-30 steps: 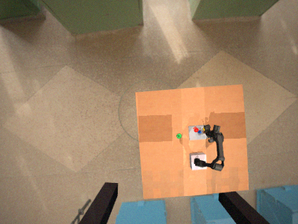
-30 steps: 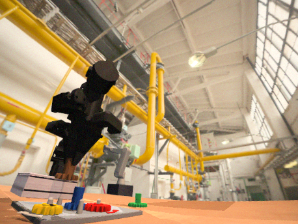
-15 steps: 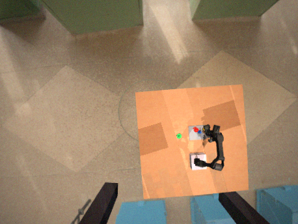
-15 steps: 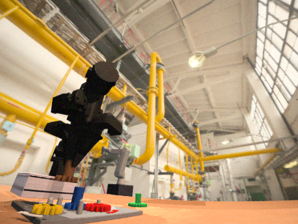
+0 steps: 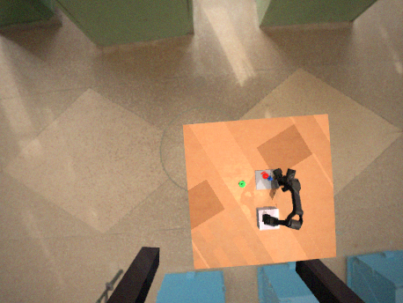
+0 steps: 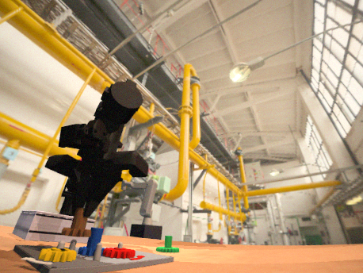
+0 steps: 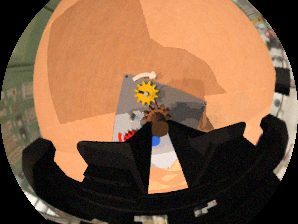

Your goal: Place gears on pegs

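My gripper tip is now 10 mm past the blue gear, 40 mm to the right of it and 40 mm above it. From my gripper tip the other things lie so: yellow gear 30 mm ahead, 20 mm to the right, 50 mm below; then grey board 20 mm behind, 60 mm to the left, 50 mm below; then brown gear 10 mm below.
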